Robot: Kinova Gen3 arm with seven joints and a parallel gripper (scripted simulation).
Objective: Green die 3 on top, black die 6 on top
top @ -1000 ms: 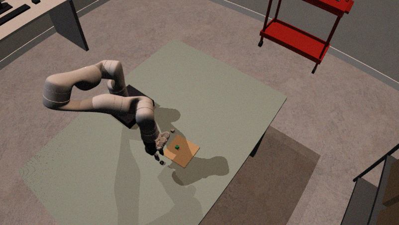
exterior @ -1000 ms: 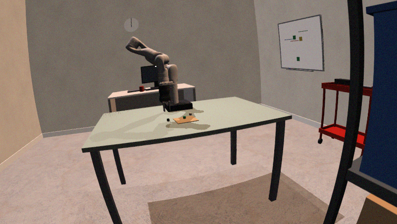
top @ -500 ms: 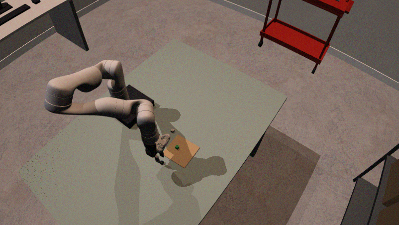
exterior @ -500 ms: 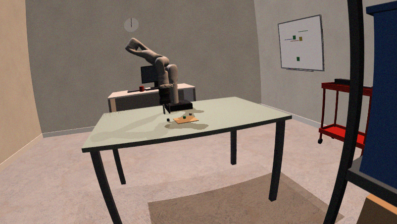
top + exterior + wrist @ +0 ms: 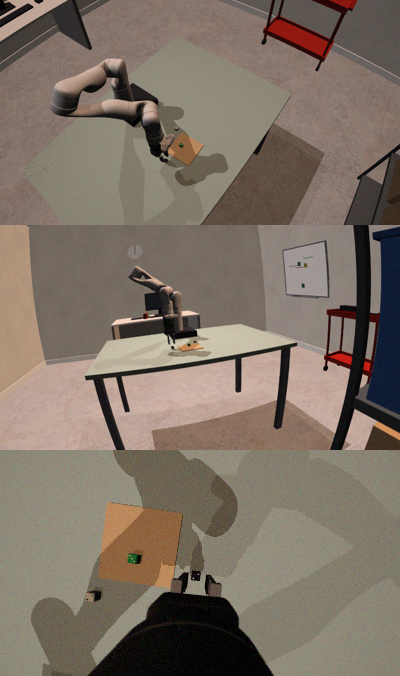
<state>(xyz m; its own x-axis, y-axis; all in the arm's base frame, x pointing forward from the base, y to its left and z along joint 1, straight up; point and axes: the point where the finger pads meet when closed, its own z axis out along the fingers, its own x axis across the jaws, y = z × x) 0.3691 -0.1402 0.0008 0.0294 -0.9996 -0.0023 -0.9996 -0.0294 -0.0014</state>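
Now: the black die 4 cm below my hand. Round my hand: green die (11 cm to the left, 4 cm below, 2 cm ahead); white die (18 cm to the left, 6 cm behind, 4 cm below); orange mat (11 cm to the left, 5 cm below, 4 cm ahead).
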